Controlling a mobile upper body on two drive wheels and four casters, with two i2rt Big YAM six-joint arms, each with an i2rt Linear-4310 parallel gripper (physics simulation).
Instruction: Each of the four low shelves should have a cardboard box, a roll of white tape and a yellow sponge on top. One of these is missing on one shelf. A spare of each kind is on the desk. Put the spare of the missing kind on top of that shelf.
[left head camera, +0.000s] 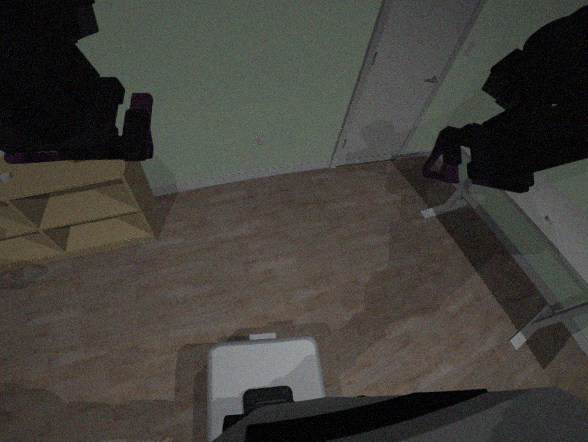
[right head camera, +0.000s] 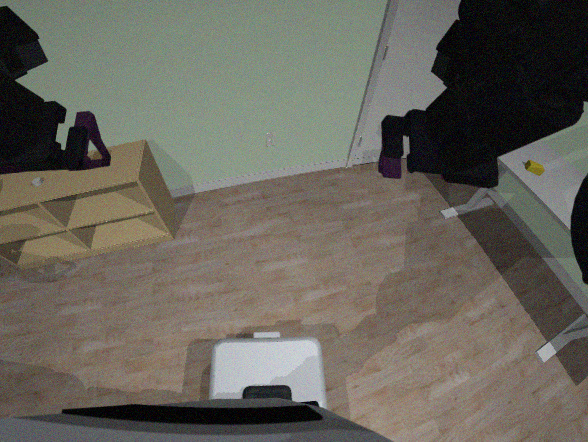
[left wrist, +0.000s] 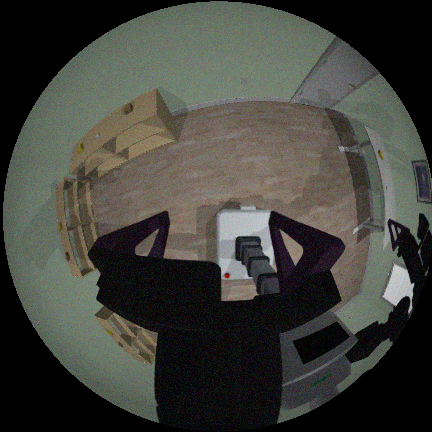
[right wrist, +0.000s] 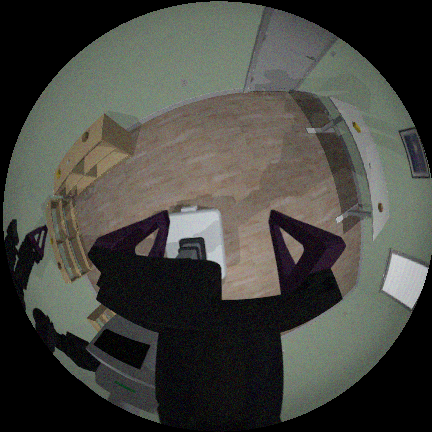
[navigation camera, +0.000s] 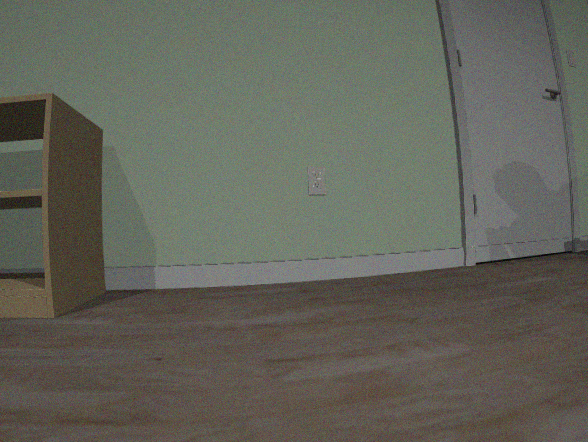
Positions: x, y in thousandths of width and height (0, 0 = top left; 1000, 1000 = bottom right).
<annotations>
My left gripper (left head camera: 193, 347): 35 cm from the lens. My right gripper (left head camera: 763, 397): 43 cm from the lens.
</annotations>
